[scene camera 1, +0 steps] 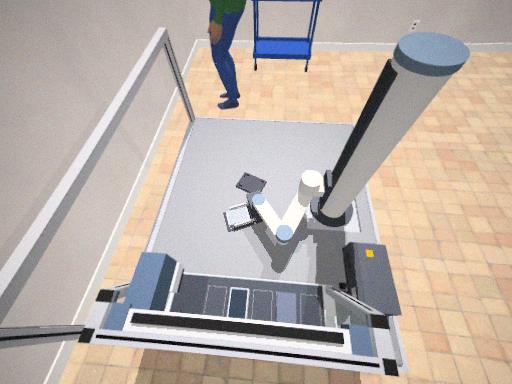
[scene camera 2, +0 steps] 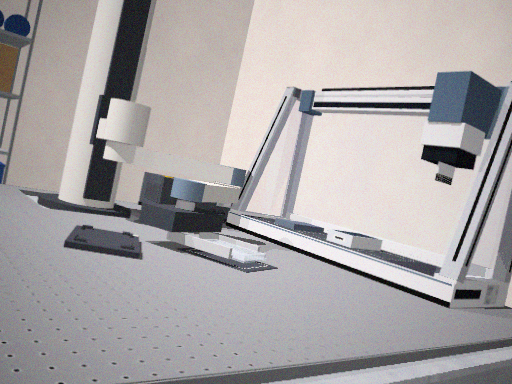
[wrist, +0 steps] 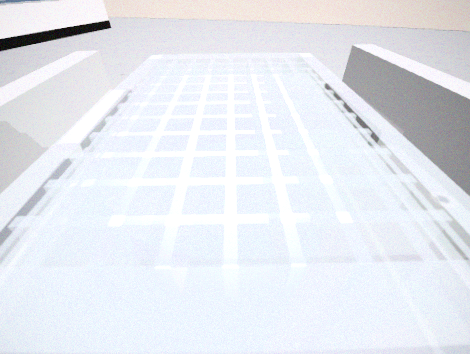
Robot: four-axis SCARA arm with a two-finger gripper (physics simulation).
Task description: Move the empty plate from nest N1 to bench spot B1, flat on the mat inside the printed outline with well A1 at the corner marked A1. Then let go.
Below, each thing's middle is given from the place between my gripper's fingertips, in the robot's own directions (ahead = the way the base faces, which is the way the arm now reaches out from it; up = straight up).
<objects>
Right now my hand is 3 cm past the well plate (wrist: 209,196), 1 cm to the left of it and 1 cm above it. The rest, counted from my hand: gantry head (scene camera 2: 457,144) 39 cm to the left, 31 cm above, 15 cm ahead; gantry deck (scene camera 1: 264,302) 44 cm to the left, 21 cm behind.
</objects>
